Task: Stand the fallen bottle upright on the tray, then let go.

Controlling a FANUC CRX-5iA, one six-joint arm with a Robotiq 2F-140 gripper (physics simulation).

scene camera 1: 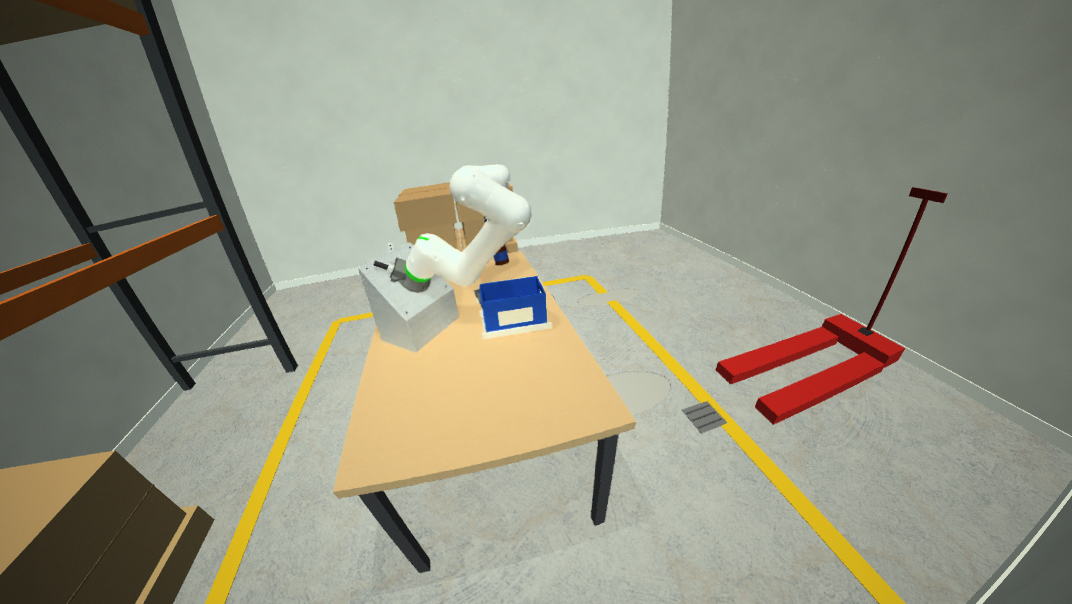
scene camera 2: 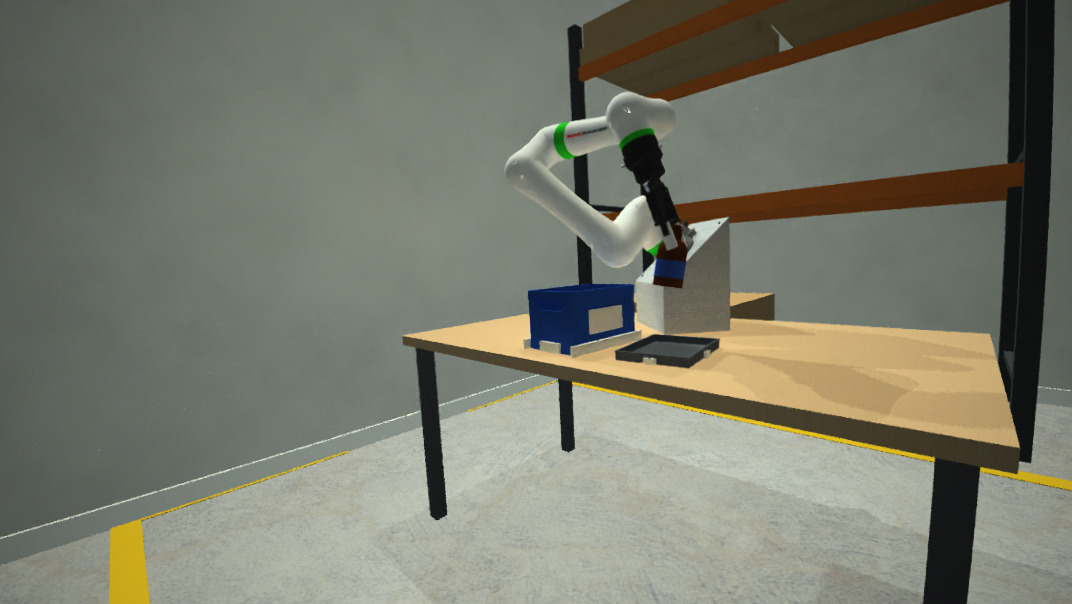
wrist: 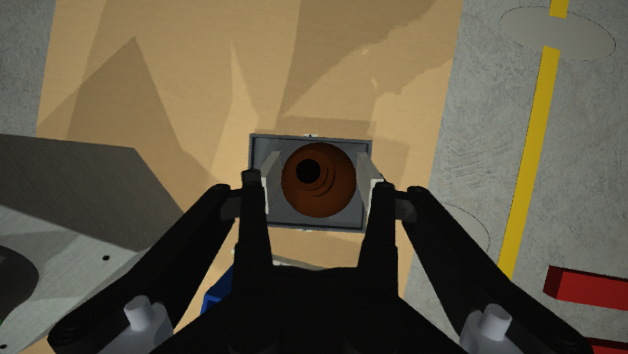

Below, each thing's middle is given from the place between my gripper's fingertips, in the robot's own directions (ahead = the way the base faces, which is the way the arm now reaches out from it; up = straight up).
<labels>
I see my gripper 2 cm to the left of the brown bottle [wrist: 318,180] and 2 cm above it.
</labels>
